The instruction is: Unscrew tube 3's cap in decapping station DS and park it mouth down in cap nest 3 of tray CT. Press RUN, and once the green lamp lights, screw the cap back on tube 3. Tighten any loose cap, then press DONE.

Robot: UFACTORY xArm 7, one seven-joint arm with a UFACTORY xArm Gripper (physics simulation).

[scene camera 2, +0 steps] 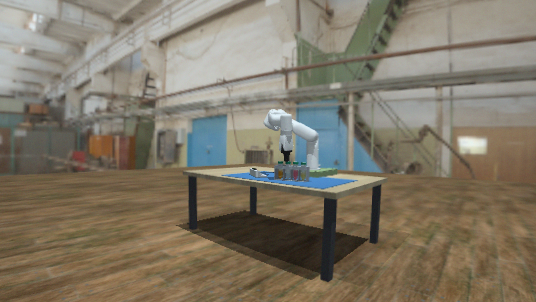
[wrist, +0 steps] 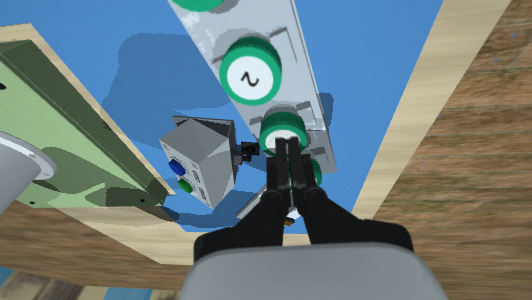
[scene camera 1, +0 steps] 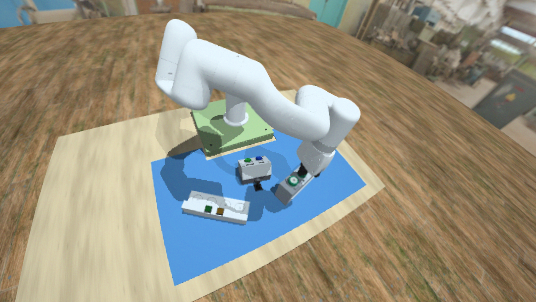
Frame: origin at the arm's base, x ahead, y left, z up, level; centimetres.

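Seen in the pictures: gripper, fingertip midpoint: [scene camera 2: 286, 161] [wrist: 287, 151] [scene camera 1: 301, 173]; arm's base, origin of the base link: [scene camera 2: 312, 169] [wrist: 7, 152] [scene camera 1: 235, 118].
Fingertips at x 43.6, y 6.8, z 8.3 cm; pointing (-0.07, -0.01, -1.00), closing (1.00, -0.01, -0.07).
Pixels of each thing's top centre, then the offset from my fingertips to it. "spot": a spot on its surface instead. Level surfaces: height alone.
- tube 3's green cap, middle of its top: [wrist: 282, 143] dx -0.3, dy +0.9, dz +0.0 cm
- grey rack, middle of its top: [wrist: 269, 99] [scene camera 1: 305, 170] [scene camera 2: 291, 164] dx -1.0, dy +3.4, dz -1.9 cm
- Tube 2's cap, middle of its top: [wrist: 250, 79] dx -1.7, dy +5.9, dz +0.0 cm
- tube 4's cap, middle of its top: [wrist: 302, 181] dx +1.2, dy -4.1, dz +0.0 cm
- grey control box, middle of its top: [wrist: 194, 189] [scene camera 1: 255, 161] dx -13.1, dy -11.1, dz -3.8 cm
- green button, middle of its top: [wrist: 184, 191] [scene camera 1: 248, 159] dx -15.6, dy -13.0, dz -4.7 cm
- blue button, middle of its top: [wrist: 175, 173] [scene camera 1: 259, 157] dx -14.9, dy -8.5, dz -4.7 cm
- small black fixture, surface spot: [wrist: 248, 149] [scene camera 1: 258, 186] spot: dx -6.6, dy -12.0, dz -11.7 cm
- dark green square, surface spot: [scene camera 1: 208, 209] spot: dx -3.1, dy -32.8, dz -6.8 cm
- amber square, surface spot: [scene camera 1: 220, 211] spot: dx -1.0, dy -29.5, dz -6.8 cm
- blue mat, its level: dz -12.2 cm
My gripper [scene camera 1: 302, 172] [scene camera 2: 286, 159] [wrist: 287, 151] is shut, with nothing between its fingertips. In the wrist view the tips overlap the white top of tube 3's green cap [wrist: 283, 120]; exact contact is unclear. The grey rack [scene camera 1: 285, 194] [wrist: 265, 16], apparently station DS, holds several upright tubes with green caps. Tube 2's cap [wrist: 250, 79] is uncovered in the wrist view; tube 4's cap [wrist: 317, 173] is partly behind the fingers. White tray CT [scene camera 1: 190, 214] has no caps in its nests. A grey control box [scene camera 1: 255, 173] [wrist: 200, 145] has a green button [scene camera 1: 247, 160] [wrist: 185, 185] and a blue button [scene camera 1: 259, 158] [wrist: 177, 167].
A small black fixture [scene camera 1: 258, 186] [wrist: 248, 149] projects from the control box. The tray's front carries a dark green square [scene camera 1: 208, 209] and an amber square [scene camera 1: 220, 211]. The green base plate [scene camera 1: 250, 137] [wrist: 75, 120] adjoins the blue mat [scene camera 1: 200, 255].
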